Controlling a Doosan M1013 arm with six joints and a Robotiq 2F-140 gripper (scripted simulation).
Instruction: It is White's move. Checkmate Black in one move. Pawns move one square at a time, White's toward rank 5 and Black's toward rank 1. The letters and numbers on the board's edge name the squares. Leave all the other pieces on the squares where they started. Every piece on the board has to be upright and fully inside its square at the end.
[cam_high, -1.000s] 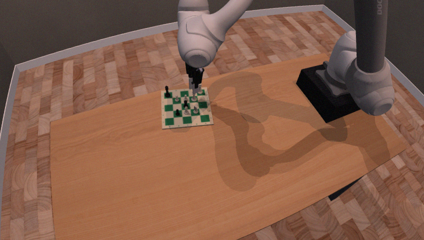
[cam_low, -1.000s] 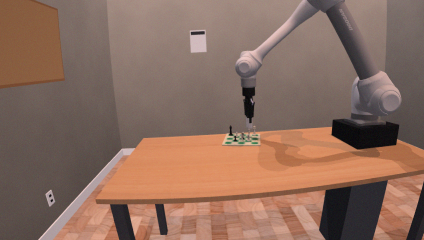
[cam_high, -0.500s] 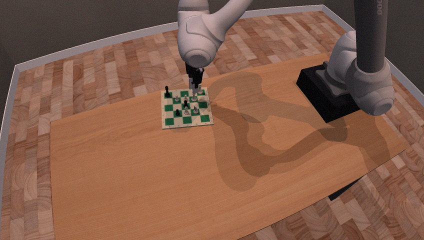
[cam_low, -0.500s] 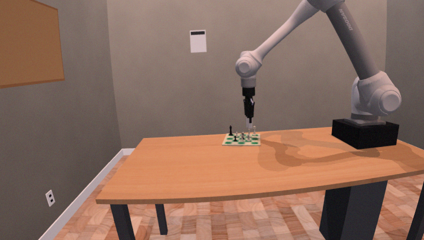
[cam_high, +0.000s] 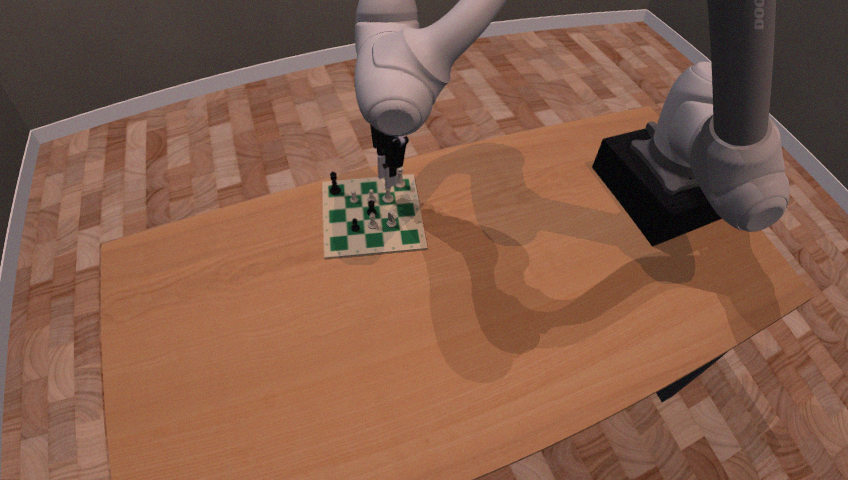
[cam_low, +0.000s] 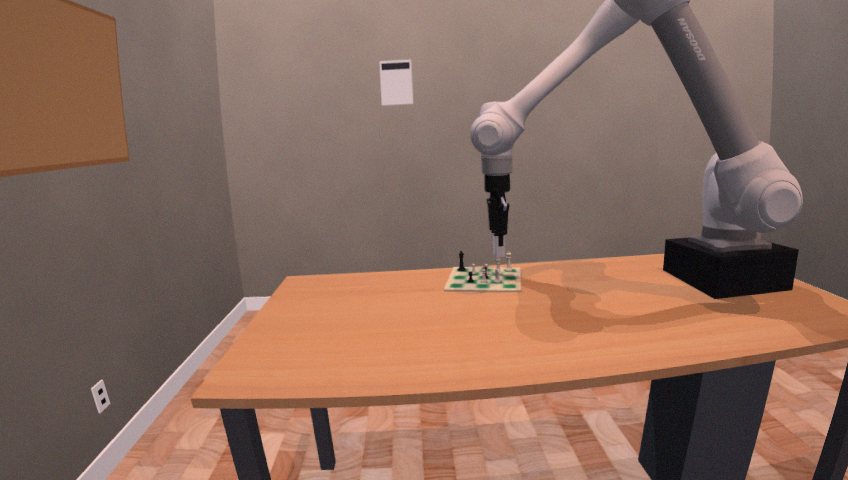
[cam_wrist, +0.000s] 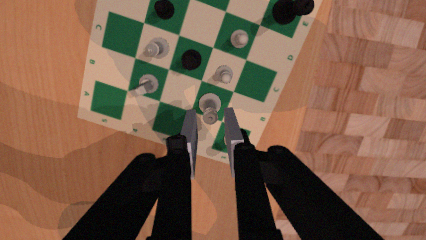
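Right now my hand is 7 cm above the small white piece. The rest, counted from my hand: black pawn: 9 cm ahead, 6 cm to the left, 8 cm below; then tall white piece: 4 cm behind, 4 cm to the right, 6 cm below; then board: 5 cm ahead, 3 cm to the left, 10 cm below.
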